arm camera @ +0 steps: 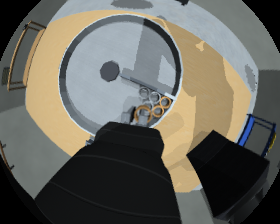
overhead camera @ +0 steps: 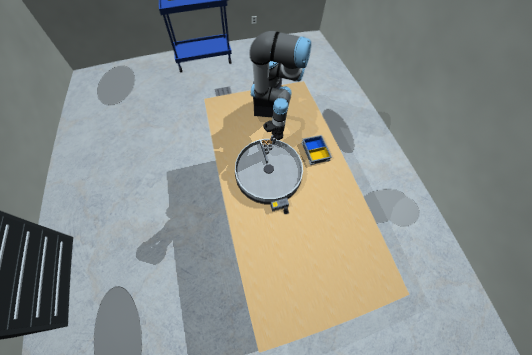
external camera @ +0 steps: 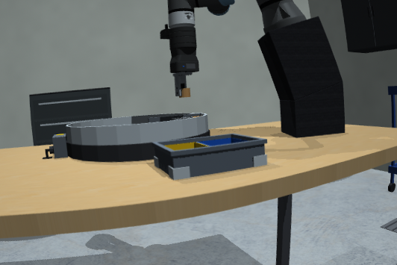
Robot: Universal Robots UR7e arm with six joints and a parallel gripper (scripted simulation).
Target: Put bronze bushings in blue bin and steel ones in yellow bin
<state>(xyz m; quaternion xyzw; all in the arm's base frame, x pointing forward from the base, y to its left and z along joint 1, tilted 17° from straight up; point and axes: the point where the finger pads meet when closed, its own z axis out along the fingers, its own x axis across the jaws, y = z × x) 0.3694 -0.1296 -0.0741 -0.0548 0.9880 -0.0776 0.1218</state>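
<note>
My gripper is now 29 cm to the right of the grey two-part tray, 14 cm above it and 11 cm short of it. The rest, counted from my hand: round grey turntable: 12 cm ahead, 11 cm below, 8 cm to the right.
</note>
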